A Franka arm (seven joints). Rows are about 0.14 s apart.
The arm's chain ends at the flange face. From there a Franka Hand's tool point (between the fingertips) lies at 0.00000 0.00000 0.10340 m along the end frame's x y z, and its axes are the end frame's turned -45 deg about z.
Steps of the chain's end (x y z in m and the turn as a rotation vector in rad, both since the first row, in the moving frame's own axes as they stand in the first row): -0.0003 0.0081 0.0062 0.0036 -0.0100 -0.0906; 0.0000 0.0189 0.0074 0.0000 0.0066 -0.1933; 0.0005 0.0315 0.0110 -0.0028 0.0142 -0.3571; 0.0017 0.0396 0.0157 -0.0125 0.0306 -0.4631; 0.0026 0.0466 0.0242 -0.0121 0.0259 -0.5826; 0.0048 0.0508 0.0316 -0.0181 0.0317 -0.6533; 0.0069 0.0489 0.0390 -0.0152 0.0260 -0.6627; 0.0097 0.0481 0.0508 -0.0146 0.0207 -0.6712
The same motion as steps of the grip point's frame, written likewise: -0.0065 0.0045 0.0062 0.0096 -0.0045 -0.0906; -0.0128 0.0138 0.0074 -0.0047 0.0047 -0.1933; -0.0209 0.0237 0.0110 -0.0120 0.0081 -0.3571; -0.0248 0.0319 0.0156 -0.0305 0.0128 -0.4631; -0.0294 0.0371 0.0242 -0.0269 0.0098 -0.5826; -0.0305 0.0424 0.0315 -0.0352 0.0096 -0.6533; -0.0280 0.0420 0.0390 -0.0291 0.0076 -0.6627; -0.0259 0.0431 0.0508 -0.0250 0.0043 -0.6712
